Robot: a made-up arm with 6 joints.
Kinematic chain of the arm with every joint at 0, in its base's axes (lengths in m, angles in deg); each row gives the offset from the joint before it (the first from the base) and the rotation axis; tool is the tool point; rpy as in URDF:
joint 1: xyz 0 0 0.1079 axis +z
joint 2: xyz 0 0 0 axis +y
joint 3: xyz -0.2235 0 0.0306 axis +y
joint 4: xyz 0.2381 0 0.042 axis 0.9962 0 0.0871
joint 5: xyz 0 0 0 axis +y
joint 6: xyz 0.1 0 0.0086 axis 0.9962 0 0.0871
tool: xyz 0 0 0 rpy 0 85 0
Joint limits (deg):
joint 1: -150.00..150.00
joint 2: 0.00..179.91
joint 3: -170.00..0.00
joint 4: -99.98..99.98
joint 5: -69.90..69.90
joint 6: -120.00..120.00
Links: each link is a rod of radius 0.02 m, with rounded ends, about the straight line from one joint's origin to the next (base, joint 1, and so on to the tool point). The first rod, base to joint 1, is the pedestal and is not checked.
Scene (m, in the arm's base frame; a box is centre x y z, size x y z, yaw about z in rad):
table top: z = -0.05
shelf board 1: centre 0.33 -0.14 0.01 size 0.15 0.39 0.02 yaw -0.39
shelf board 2: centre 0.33 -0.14 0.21 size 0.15 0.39 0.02 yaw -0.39
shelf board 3: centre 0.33 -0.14 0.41 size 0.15 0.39 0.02 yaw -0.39
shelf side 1: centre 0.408 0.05 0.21 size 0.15 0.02 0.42 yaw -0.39
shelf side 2: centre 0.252 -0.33 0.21 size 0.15 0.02 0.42 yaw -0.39
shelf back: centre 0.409 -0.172 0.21 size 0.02 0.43 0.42 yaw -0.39
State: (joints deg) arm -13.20 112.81 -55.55 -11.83 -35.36 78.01
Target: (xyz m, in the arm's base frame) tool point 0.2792 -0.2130 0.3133
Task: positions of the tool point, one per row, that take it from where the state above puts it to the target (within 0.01 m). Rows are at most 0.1 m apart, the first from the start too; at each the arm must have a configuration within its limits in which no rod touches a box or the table.
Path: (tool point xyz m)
1: 0.3295 -0.0543 0.1020
2: 0.2891 -0.0363 0.1046
3: 0.2465 -0.0202 0.1021
4: 0.2026 -0.0063 0.0944
5: 0.2151 -0.0689 0.1620
6: 0.1897 -0.1246 0.2373
7: 0.1347 -0.1536 0.3133
8: 0.1777 -0.1770 0.3239
9: 0.2265 -0.1976 0.3242
10: 0.2792 -0.2130 0.3133

